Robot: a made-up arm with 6 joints.
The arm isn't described. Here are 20 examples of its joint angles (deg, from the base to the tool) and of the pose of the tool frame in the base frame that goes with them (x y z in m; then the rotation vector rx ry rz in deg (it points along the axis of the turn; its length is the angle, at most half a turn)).
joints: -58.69 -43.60 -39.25 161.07 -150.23 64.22
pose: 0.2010 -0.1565 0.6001 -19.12 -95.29 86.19
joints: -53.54 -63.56 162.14 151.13 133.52 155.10
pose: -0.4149 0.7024 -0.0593 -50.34 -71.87 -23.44
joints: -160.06 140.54 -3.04 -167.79 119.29 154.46
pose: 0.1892 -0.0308 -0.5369 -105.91 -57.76 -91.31
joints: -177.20 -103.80 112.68 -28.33 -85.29 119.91
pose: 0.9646 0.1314 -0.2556 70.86 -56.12 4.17
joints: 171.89 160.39 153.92 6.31 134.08 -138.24
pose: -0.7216 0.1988 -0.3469 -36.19 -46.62 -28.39
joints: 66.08 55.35 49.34 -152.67 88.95 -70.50
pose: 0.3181 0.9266 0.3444 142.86 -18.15 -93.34
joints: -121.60 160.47 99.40 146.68 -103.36 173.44
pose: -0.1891 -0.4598 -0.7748 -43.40 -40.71 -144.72
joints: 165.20 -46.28 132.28 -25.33 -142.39 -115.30
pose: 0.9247 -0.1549 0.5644 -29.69 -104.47 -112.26
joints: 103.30 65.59 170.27 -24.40 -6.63 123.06
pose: 0.0070 0.3487 0.9441 10.45 -90.77 -3.72
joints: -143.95 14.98 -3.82 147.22 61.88 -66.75
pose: -0.5129 -0.4727 0.5057 12.36 65.66 -51.90
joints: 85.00 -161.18 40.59 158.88 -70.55 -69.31
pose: -0.1485 -0.6741 -0.5414 141.29 6.31 -99.26
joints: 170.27 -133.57 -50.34 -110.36 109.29 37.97
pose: 0.1894 -0.0662 0.3978 79.27 107.53 24.94
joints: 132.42 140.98 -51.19 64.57 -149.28 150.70
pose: 0.2170 -0.1767 -0.1730 -59.10 -79.69 79.53
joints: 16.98 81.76 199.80 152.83 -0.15 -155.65
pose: 0.1415 0.1321 0.7320 19.31 -117.03 13.33
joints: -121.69 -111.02 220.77 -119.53 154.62 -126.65
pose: 0.0325 -0.0370 -0.3536 -130.26 -110.79 -17.03
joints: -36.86 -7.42 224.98 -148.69 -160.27 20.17
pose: -0.3165 0.3394 0.2268 163.65 -34.40 51.89
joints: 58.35 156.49 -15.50 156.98 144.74 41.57
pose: -0.2711 -0.2721 -0.3976 112.00 47.61 85.86
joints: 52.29 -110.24 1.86 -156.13 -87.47 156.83
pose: -0.4622 -0.4549 0.5527 -34.47 155.40 -13.16
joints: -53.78 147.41 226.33 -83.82 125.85 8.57
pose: 0.2688 -0.3844 0.3081 -37.01 142.36 36.54
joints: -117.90 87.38 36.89 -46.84 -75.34 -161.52
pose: -0.4346 -0.6811 -0.2997 -51.99 35.76 16.71
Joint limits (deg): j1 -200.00..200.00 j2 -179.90..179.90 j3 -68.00..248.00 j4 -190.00..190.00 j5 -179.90..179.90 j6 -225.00..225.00
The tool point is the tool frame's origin. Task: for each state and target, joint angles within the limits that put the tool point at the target. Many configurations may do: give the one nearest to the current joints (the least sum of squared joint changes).
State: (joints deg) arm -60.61 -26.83 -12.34 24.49 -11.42 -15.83
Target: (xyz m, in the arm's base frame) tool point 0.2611 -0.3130 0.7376
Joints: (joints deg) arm -38.06 -20.68 -14.13 26.62 -11.42 -15.83
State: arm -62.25 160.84 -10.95 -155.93 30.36 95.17
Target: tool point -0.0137 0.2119 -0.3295
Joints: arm -62.68 132.36 -26.46 -152.86 30.36 95.17
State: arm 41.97 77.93 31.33 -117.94 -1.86 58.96
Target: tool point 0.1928 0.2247 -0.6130
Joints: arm 41.18 116.02 19.86 -116.18 -1.86 58.96
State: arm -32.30 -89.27 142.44 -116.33 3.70 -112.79
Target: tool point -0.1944 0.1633 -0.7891
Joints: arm -30.89 -140.03 144.77 -114.95 3.70 -112.79
